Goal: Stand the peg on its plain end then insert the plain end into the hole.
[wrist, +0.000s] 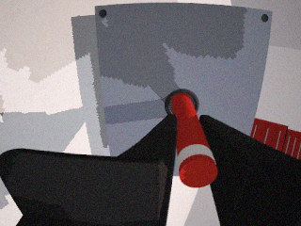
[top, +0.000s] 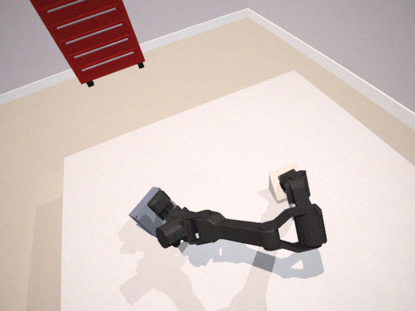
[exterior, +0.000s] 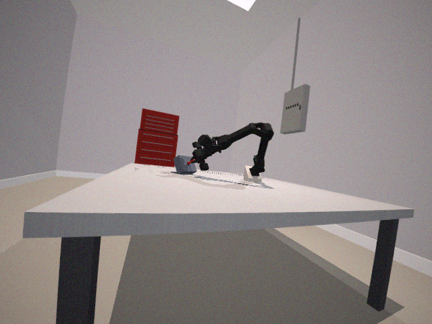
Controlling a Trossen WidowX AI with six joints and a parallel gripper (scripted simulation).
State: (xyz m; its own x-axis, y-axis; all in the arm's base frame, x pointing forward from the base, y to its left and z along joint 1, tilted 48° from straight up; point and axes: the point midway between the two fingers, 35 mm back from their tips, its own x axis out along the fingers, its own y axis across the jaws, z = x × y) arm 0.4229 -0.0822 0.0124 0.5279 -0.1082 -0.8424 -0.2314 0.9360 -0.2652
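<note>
My gripper tip is now 40 mm to the left of the grey-blue sloped panel, 30 mm short of it and 30 mm above it. From my gripper tip the other things lie so: red peg 10 mm to the left, 10 mm behind, 10 mm above.
</note>
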